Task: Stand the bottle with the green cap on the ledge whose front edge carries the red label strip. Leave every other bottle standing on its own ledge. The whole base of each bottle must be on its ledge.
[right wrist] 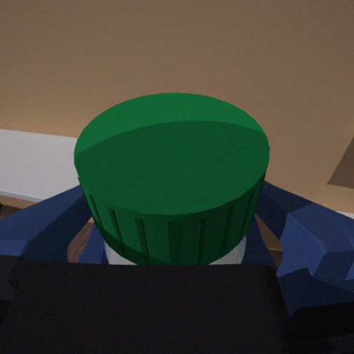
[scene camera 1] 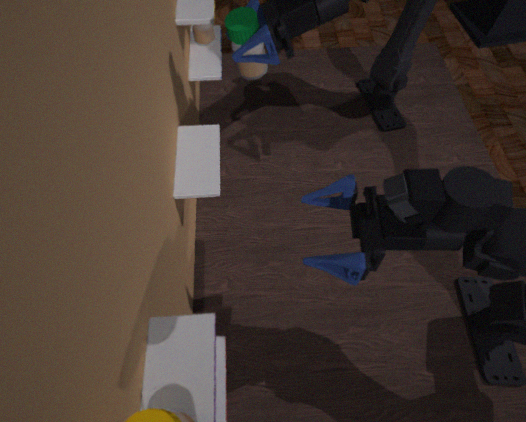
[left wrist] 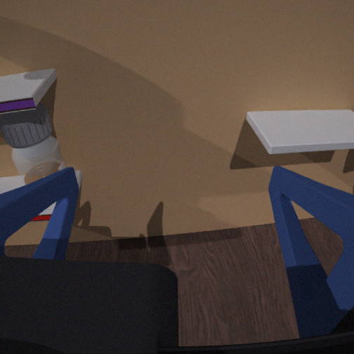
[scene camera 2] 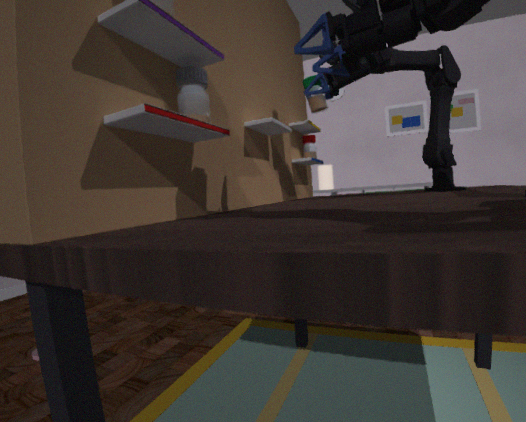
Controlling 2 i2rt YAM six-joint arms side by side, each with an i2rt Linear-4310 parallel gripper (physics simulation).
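Frame: origin at the left arm's base, x ahead, y left, z up, level; centimetres.
Seen in the pictures: left gripper, fingertip midpoint: (scene camera 1: pixel 302 228) (scene camera 2: pixel 304 60); right gripper, fingertip midpoint: (scene camera 1: pixel 230 47) (scene camera 2: pixel 305 96); left arm's base, link origin: (scene camera 1: pixel 486 327); right arm's base, link origin: (scene camera 1: pixel 380 104) (scene camera 2: pixel 443 190).
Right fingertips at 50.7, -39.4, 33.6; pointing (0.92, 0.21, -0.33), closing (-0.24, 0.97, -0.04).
Offsets run from my right fingertips to a thing's top centre, as dx, dy, dz. "pt": to the spot under its first point.
The bottle with the green cap @[-3.0, -0.8, +5.6] (scene camera 1: pixel 242 25) (scene camera 2: pixel 316 102) (right wrist: pixel 172 165) is upright or nearly so, in the air off the wall. My right gripper (scene camera 1: pixel 245 36) (scene camera 2: pixel 316 86) is shut on it. My left gripper (scene camera 1: pixel 303 231) (scene camera 2: pixel 306 60) (left wrist: pixel 173 177) is open and empty, facing the wall. The red-strip ledge @[+2.5, +55.4, -18.1] (scene camera 2: pixel 170 130) (scene camera 1: pixel 221 380) is the lower one at the bottom of scene camera 1, mostly hidden there by the ledge above. A grey-capped bottle @[+3.8, +49.2, -7.6] (scene camera 2: pixel 194 97) (left wrist: pixel 35 150) stands on it, towards its far end in scene camera 2; its near part is bare.
The purple-strip ledge @[+2.5, +55.4, -4.1] (scene camera 1: pixel 182 360) (scene camera 2: pixel 155 37) (left wrist: pixel 25 90) hangs close above the grey cap; a yellow-capped bottle @[pt +2.2, +55.9, +6.4] (scene camera 1: pixel 152 415) stands there. A bare ledge @[+5.9, +15.5, -11.1] (scene camera 1: pixel 198 161) (scene camera 2: pixel 267 126) (left wrist: pixel 305 131) lies between the groups. A red-capped bottle @[+9.7, -28.4, -7.6] (scene camera 2: pixel 310 145) stands on the blue-strip ledge @[+9.3, -24.3, -18.1] (scene camera 2: pixel 302 162), below the yellow-strip ledge @[+9.3, -24.3, -4.1] (scene camera 2: pixel 302 126).
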